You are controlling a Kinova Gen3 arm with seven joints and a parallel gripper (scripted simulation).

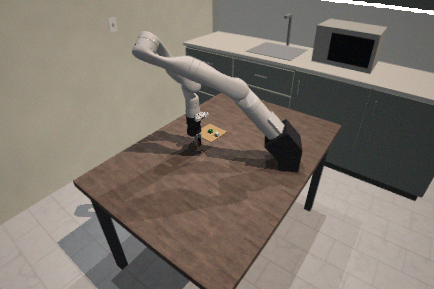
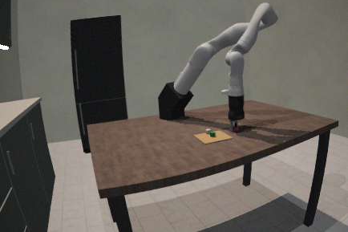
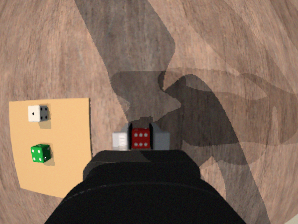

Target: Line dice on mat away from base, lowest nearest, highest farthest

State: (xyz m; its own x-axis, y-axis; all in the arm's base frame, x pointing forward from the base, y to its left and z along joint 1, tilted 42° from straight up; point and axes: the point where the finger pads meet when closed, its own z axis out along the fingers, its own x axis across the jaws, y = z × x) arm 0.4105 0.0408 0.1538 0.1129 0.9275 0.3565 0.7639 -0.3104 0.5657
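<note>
Right now the green die is 1 cm ahead of my hand, 13 cm to the right of it and 1 cm below it. Also, from my hand: red die (1 cm below); white die (4 cm behind, 13 cm to the right, 1 cm below); tan mat (1 cm ahead, 13 cm to the right, 2 cm below).
</note>
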